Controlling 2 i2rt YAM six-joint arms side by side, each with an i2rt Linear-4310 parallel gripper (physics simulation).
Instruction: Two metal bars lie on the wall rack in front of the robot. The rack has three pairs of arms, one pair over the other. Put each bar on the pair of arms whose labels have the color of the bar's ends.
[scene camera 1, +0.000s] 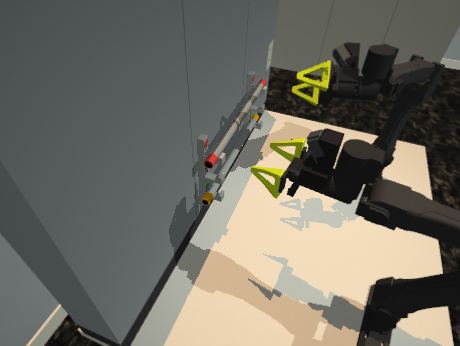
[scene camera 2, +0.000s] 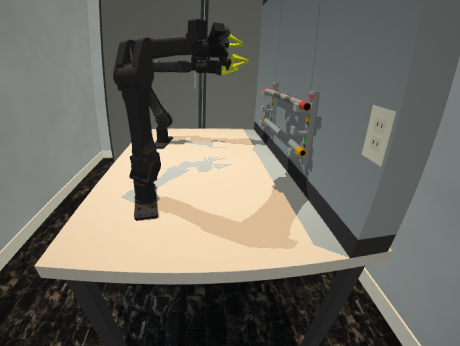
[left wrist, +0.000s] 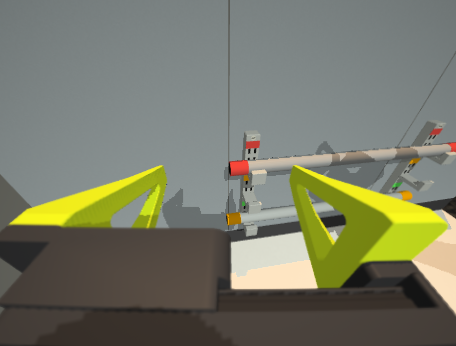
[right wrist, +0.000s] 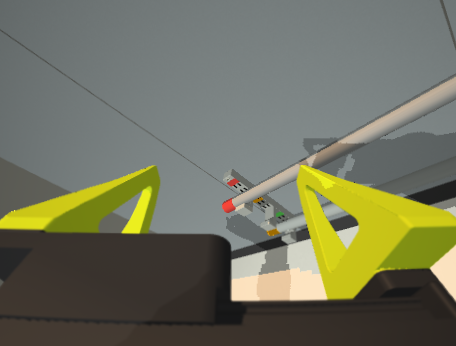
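Observation:
The red-ended bar lies across the top, red-labelled arms of the wall rack. The orange-ended bar lies across the bottom, green-labelled arms. The middle, orange-labelled arms hold no bar. My left gripper is open and empty, out from the wall near one end of the rack. My right gripper is open and empty, farther back and apart from the bars.
The rack hangs on a grey wall that rises along the edge of the light table. A white wall outlet is beside the rack. The rack's lower end is close above the table's level.

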